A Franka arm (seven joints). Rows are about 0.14 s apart.
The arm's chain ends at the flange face. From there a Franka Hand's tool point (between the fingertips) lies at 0.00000 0.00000 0.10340 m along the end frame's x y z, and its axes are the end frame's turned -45 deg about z.
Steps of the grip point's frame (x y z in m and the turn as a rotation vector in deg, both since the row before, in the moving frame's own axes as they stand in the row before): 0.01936, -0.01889, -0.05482, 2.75, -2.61, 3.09; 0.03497, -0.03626, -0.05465, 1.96, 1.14, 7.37; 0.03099, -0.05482, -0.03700, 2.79, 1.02, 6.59
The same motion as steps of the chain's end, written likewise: 0.00716, -0.02668, -0.05459, 0.10, -3.79, 3.09; -0.00012, -0.04636, -0.05457, 2.19, -0.58, 7.37; -0.01488, -0.05570, -0.03686, 2.69, -1.25, 6.59
